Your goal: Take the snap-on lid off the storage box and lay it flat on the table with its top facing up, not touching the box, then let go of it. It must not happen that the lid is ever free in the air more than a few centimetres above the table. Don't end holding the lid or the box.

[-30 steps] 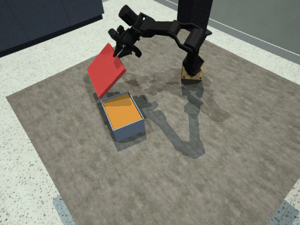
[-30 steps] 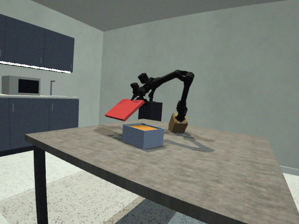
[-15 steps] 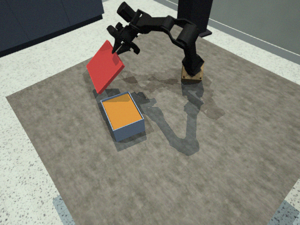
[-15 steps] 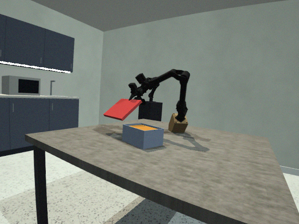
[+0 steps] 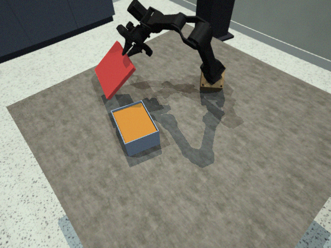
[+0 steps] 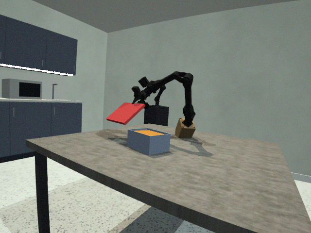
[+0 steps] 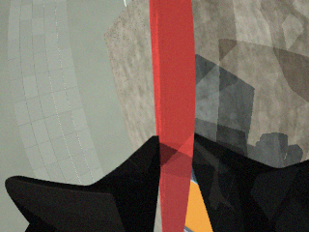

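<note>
Now: the red lid 9 cm ahead of my hand and 7 cm below it. The rest, counted from my hand: blue storage box: 11 cm ahead, 27 cm to the left, 21 cm below.
</note>
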